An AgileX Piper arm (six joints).
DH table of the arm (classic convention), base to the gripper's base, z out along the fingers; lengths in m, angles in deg. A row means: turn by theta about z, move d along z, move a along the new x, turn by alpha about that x. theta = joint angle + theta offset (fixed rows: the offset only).
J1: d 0.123, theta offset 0, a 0, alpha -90
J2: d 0, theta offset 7.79, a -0.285, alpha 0
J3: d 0, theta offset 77.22, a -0.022, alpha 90
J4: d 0.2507, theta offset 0, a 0, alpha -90
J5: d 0, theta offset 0, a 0, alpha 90
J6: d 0.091, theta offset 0, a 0, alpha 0
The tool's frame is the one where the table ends.
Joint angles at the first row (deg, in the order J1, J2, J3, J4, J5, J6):
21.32, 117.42, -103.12, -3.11, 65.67, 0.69
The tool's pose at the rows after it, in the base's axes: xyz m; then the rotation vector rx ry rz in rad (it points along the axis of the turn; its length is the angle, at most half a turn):
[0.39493 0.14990 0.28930 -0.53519 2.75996 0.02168]
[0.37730 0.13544 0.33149 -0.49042 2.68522 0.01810]
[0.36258 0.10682 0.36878 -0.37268 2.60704 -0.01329]
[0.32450 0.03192 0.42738 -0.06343 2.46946 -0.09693]
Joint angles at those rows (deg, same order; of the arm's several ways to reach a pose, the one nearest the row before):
21.32, 111.98, -103.12, -2.70, 67.37, 0.00
20.50, 106.02, -103.12, -3.57, 68.74, 0.41
17.65, 100.34, -102.82, -5.52, 68.87, 2.06
7.83, 89.58, -101.22, -8.51, 68.94, 5.23

